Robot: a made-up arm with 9 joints. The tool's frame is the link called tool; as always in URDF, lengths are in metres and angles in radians. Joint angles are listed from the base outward. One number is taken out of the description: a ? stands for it. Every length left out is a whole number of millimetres.
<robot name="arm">
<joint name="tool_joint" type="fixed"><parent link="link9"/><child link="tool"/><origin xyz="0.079 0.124 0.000" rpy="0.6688 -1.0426 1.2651"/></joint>
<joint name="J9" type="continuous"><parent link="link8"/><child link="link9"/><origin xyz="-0.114 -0.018 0.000" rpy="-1.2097 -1.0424 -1.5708"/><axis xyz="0 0 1"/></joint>
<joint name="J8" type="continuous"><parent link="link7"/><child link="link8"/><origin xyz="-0.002 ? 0.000" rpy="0.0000 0.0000 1.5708"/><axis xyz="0 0 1"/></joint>
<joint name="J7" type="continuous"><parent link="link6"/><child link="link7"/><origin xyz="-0.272 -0.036 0.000" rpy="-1.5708 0.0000 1.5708"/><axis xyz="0 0 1"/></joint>
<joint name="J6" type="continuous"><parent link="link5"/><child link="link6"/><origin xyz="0.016 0.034 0.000" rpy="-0.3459 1.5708 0.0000"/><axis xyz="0 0 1"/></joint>
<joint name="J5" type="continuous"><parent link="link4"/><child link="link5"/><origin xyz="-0.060 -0.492 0.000" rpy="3.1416 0.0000 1.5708"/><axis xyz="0 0 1"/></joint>
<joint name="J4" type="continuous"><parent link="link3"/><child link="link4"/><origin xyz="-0.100 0.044 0.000" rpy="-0.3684 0.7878 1.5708"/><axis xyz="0 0 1"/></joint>
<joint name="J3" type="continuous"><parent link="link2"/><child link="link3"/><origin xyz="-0.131 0.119 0.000" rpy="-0.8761 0.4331 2.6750"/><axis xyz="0 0 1"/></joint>
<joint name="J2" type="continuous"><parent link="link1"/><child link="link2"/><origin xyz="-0.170 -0.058 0.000" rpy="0.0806 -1.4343 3.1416"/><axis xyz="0 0 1"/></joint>
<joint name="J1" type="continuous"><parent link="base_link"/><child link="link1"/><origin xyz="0.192 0.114 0.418" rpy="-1.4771 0.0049 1.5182"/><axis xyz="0 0 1"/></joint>
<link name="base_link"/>
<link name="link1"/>
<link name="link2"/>
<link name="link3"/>
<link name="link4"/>
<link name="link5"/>
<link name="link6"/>
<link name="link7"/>
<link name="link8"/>
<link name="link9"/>
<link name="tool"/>
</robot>
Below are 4 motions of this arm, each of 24 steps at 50 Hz.
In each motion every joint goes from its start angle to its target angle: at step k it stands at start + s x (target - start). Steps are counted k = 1, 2, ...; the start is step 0. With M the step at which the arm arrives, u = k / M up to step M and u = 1 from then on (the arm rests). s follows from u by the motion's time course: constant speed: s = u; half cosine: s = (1 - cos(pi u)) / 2; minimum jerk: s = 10 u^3 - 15 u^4 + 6 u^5.
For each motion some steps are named. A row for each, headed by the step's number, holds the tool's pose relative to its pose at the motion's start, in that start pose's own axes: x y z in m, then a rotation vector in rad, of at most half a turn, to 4 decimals.
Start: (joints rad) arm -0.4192 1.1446 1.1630 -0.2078 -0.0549 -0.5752 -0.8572 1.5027 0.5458
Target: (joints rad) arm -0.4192 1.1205 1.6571 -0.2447 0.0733 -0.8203 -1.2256 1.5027 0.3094
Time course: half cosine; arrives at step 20
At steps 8, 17, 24:
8: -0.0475 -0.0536 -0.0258 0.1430 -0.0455 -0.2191
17: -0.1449 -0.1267 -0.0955 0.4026 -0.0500 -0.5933
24: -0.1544 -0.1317 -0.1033 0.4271 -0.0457 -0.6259

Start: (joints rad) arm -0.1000 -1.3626 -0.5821 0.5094 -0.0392 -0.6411 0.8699 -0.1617 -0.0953
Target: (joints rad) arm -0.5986 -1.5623 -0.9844 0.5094 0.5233 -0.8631 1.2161 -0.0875 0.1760
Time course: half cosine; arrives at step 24
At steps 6, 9, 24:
6: 0.0158 -0.0419 0.0209 0.0398 -0.1033 0.1047
9: 0.0370 -0.0815 0.0564 0.0693 -0.2036 0.2343
24: 0.1374 -0.1331 0.3233 0.0785 -0.3907 0.9031

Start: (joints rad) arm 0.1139 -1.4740 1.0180 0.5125 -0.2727 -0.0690 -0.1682 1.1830 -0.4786
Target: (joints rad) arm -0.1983 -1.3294 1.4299 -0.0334 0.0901 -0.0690 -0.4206 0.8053 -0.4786
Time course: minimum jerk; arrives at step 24
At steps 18, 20, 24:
18: -0.0591 0.0523 -0.1589 0.3052 0.3888 -0.0243
20: -0.0651 0.0577 -0.1703 0.3324 0.4159 -0.0284
24: -0.0683 0.0605 -0.1761 0.3468 0.4298 -0.0308

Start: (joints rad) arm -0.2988 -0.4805 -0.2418 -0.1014 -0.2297 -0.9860 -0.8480 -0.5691 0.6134
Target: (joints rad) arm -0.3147 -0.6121 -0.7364 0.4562 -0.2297 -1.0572 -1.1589 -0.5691 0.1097
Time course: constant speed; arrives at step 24
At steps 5, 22, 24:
5: -0.0319 -0.0260 0.0277 0.0051 -0.0562 -0.0405
22: -0.1333 -0.1525 0.1172 0.0297 -0.1155 -0.1469
24: -0.1428 -0.1713 0.1275 0.0297 -0.1101 -0.1539

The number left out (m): -0.155
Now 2 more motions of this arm.
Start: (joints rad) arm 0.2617 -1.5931 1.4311 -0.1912 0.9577 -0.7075 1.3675 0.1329 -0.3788
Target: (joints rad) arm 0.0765 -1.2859 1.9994 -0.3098 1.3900 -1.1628 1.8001 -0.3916 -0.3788
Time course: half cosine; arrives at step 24
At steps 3, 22, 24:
3: -0.0227 0.0046 0.0000 0.0014 -0.0164 -0.0324
22: -0.4089 0.2452 -0.1003 0.0039 -0.5643 -0.7016
24: -0.4121 0.2501 -0.1035 0.0037 -0.5763 -0.7106

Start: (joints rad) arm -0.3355 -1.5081 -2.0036 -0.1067 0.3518 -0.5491 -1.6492 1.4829 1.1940
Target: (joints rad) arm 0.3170 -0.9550 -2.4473 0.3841 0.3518 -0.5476 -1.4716 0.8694 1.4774
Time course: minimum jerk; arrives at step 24
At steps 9, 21, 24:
9: -0.0218 0.0002 -0.0116 0.1068 -0.1814 0.1521
21: -0.0323 -0.0399 -0.0494 0.5330 -0.4935 0.6751
24: -0.0316 -0.0412 -0.0501 0.5449 -0.4969 0.6885

